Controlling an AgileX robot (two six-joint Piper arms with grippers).
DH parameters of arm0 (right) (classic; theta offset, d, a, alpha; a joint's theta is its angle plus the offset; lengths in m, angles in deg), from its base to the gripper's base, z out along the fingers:
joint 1: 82.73 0.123 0 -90
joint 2: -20.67 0 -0.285 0
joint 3: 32.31 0 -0.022 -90
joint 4: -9.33 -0.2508 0 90
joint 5: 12.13 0 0.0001 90
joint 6: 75.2 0.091 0 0
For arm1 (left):
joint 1: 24.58 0.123 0 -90
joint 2: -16.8 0 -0.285 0
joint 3: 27 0 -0.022 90
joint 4: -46.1 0.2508 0 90
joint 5: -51.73 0 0.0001 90
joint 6: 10.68 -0.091 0 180
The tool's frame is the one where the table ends.
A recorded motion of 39 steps. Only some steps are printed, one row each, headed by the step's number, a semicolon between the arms.
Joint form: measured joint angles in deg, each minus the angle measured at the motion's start. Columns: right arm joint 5, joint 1, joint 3, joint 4, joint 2, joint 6; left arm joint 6, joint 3, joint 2, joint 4, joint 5, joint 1.
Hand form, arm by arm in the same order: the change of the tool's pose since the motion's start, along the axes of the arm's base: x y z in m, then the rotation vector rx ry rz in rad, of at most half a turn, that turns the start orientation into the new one. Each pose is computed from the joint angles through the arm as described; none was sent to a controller.
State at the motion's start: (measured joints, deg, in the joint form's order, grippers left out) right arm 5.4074 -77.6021 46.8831 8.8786 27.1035 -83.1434; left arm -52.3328 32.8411 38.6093 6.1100 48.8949 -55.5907
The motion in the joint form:
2: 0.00 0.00 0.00 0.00 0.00 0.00; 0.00 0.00 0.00 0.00 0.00 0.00
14: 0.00 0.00 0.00 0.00 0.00 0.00; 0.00 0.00 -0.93 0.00 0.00 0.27
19: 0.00 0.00 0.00 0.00 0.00 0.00; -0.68 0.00 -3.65 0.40 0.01 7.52
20: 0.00 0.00 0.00 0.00 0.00 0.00; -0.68 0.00 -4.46 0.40 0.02 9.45
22: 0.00 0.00 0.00 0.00 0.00 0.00; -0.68 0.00 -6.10 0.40 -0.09 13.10
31: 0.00 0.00 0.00 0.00 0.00 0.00; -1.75 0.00 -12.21 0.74 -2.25 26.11
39: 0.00 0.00 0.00 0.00 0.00 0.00; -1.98 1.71 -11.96 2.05 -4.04 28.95
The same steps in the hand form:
2: 0.0000 0.0000 0.0000 0.0000 0.0000 0.0000; 0.0000 0.0000 0.0000 0.0000 0.0000 0.0000
14: 0.0000 0.0000 0.0000 0.0000 0.0000 0.0000; -0.0022 0.0017 0.0011 -0.0083 -0.0139 0.0047
19: 0.0000 0.0000 0.0000 0.0000 0.0000 0.0000; -0.0057 0.0126 0.0041 -0.0129 -0.0657 0.1342
20: 0.0000 0.0000 0.0000 0.0000 0.0000 0.0000; -0.0071 0.0153 0.0050 -0.0181 -0.0787 0.1681
22: 0.0000 0.0000 0.0000 0.0000 0.0000 0.0000; -0.0106 0.0202 0.0064 -0.0267 -0.1042 0.2307
31: 0.0000 0.0000 0.0000 0.0000 0.0000 0.0000; -0.0265 0.0310 0.0083 -0.0105 -0.1918 0.4393
39: 0.0000 0.0000 0.0000 0.0000 0.0000 0.0000; -0.0211 0.0309 -0.0036 0.0405 -0.1445 0.4753

